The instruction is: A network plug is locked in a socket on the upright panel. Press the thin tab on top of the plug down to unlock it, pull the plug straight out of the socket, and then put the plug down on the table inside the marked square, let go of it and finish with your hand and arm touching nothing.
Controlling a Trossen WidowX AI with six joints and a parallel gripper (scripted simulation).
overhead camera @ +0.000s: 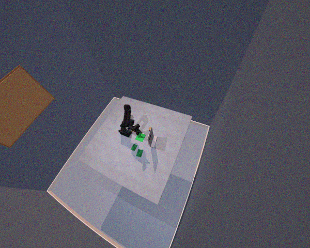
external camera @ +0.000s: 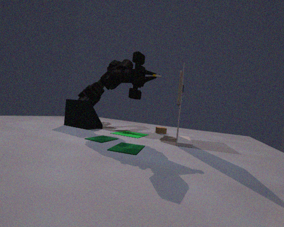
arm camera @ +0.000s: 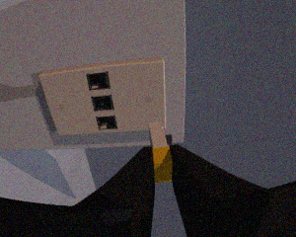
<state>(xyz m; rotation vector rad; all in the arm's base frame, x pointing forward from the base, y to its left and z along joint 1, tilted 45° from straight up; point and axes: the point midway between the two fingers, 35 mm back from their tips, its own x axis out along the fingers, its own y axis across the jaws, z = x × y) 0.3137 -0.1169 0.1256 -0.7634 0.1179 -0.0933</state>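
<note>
My gripper tip is now 120 mm above the upright panel, 110 mm short of it and 10 mm to the right of it. The rest, counted from my gripper tip: network plug 10 mm ahead.
</note>
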